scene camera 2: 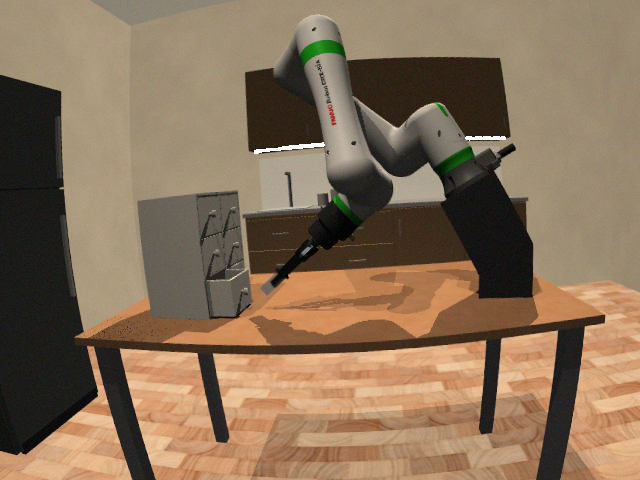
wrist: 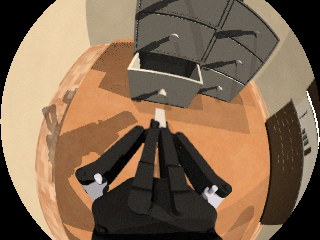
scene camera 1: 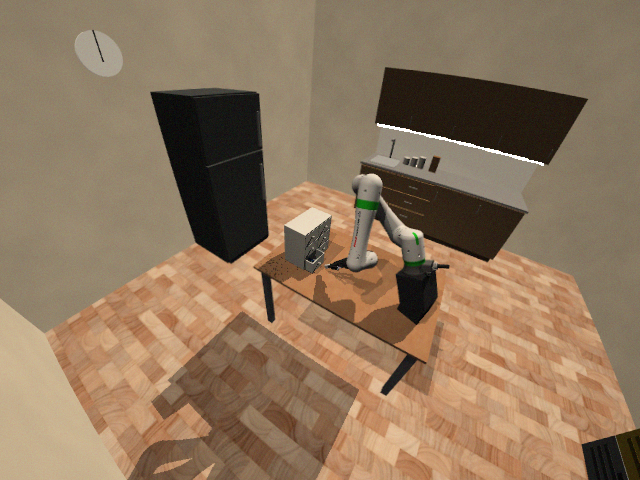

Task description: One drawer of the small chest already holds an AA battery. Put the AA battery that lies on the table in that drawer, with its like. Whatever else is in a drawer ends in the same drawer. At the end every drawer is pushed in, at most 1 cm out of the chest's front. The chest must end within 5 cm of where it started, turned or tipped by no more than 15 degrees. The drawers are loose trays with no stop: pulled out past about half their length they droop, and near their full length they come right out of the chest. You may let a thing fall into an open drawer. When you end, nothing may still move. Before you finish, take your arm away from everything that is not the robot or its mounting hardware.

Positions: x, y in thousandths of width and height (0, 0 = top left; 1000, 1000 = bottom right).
Labels:
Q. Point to a grey chest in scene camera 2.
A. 266, 493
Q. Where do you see a grey chest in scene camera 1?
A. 462, 482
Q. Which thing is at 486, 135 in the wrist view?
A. A drawer.

